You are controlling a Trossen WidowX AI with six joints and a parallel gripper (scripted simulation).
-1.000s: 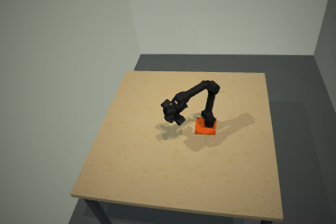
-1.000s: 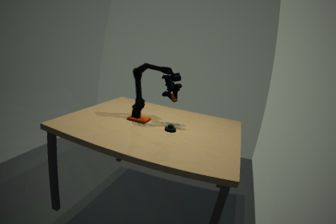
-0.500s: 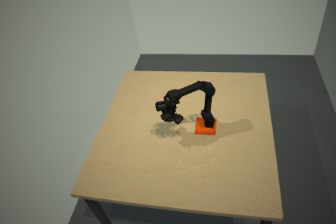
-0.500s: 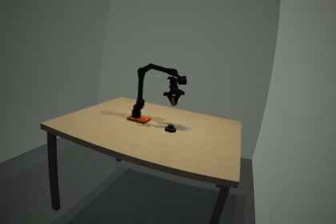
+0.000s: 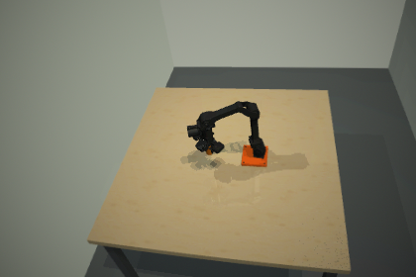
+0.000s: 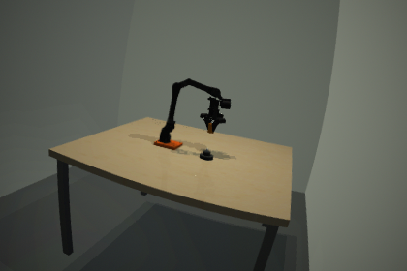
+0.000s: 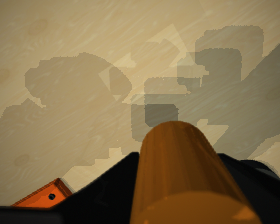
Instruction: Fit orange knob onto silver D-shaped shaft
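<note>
Right now the round dark pedestal is 6 cm ahead of my gripper tip, 16 cm to the right of it and 10 cm below it. From my gripper tip the other things lie so: orange knob: 3 cm above.
</note>
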